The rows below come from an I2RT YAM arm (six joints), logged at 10 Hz.
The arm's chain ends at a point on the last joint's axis. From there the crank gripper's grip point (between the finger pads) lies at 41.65 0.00 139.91 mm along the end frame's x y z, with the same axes.
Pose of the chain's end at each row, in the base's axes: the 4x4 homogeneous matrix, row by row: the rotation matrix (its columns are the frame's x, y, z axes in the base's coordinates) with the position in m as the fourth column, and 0 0 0 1 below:
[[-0.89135 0.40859 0.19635 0.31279], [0.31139 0.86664 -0.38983 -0.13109], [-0.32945 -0.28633 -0.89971 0.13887], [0 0 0 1]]
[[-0.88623 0.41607 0.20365 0.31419], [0.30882 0.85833 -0.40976 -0.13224], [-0.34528 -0.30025 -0.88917 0.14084], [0 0 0 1]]
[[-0.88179 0.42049 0.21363 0.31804], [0.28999 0.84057 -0.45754 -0.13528], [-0.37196 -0.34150 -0.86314 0.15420], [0 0 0 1]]
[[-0.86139 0.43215 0.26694 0.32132], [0.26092 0.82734 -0.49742 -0.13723], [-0.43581 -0.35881 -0.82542 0.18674], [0 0 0 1]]
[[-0.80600 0.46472 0.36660 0.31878], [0.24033 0.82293 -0.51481 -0.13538], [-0.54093 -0.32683 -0.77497 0.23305], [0 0 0 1]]
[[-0.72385 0.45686 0.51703 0.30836], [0.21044 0.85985 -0.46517 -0.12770], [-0.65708 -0.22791 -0.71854 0.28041], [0 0 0 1]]
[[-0.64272 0.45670 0.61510 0.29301], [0.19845 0.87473 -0.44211 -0.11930], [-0.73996 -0.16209 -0.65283 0.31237], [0 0 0 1]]
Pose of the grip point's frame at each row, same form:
[[-0.89135 0.40859 0.19635 0.30314], [0.31139 0.86664 -0.38983 -0.17266], [-0.32945 -0.28633 -0.89971 -0.00073], [0 0 0 1]]
[[-0.88623 0.41607 0.20365 0.30577], [0.30882 0.85833 -0.40976 -0.17671], [-0.34528 -0.30025 -0.88917 0.00206], [0 0 0 1]]
[[-0.88179 0.42049 0.21363 0.31120], [0.28999 0.84057 -0.45754 -0.18722], [-0.37196 -0.34150 -0.86314 0.01795], [0 0 0 1]]
[[-0.86139 0.43215 0.26694 0.32279], [0.26092 0.82734 -0.49742 -0.19596], [-0.43581 -0.35881 -0.82542 0.05310], [0 0 0 1]]
[[-0.80600 0.46472 0.36660 0.33650], [0.24033 0.82293 -0.51481 -0.19740], [-0.54093 -0.32683 -0.77497 0.10209], [0 0 0 1]]
[[-0.72385 0.45686 0.51703 0.35055], [0.21044 0.85985 -0.46517 -0.18402], [-0.65708 -0.22791 -0.71854 0.15251], [0 0 0 1]]
[[-0.64272 0.45670 0.61510 0.35230], [0.19845 0.87473 -0.44211 -0.17289], [-0.73996 -0.16209 -0.65283 0.19021], [0 0 0 1]]

